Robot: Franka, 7 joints.
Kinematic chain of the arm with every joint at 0, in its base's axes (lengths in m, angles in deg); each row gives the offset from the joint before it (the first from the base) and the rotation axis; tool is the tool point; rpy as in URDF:
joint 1: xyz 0 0 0.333 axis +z
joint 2: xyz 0 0 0 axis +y
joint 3: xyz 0 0 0.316 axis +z
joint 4: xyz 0.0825 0 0 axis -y
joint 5: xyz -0.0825 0 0.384 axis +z
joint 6: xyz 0 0 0 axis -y
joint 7: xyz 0.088 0 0 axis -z
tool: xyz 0 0 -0.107 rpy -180 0 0
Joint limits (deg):
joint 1: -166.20..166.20
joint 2: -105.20..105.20
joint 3: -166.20..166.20
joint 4: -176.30..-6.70
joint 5: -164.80..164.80
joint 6: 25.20..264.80
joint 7: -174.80..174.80
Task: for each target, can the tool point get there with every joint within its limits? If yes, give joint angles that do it. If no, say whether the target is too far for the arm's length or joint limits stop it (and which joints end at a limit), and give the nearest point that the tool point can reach.
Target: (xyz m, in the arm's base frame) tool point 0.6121 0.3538 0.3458
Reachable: yes | joints -24.15 67.12 82.14 -91.36 90.27 170.59 117.58
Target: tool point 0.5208 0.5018 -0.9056
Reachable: no: too far | nearest point 0.3488 0.3361 -0.3213 | short by 0.631 m
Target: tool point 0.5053 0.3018 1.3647
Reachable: no: too far | nearest point 0.3650 0.2180 1.0782 | short by 0.330 m
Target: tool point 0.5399 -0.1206 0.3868
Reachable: yes | joints 87.48 -13.46 -94.83 -131.47 37.52 165.38 -129.28
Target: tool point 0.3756 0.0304 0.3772
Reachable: yes | joints -60.69 -62.38 75.69 -152.08 -30.05 120.34 48.35
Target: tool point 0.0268 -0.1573 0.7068
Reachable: yes | joints -44.96 -87.19 -12.54 -152.20 -39.79 135.58 125.17
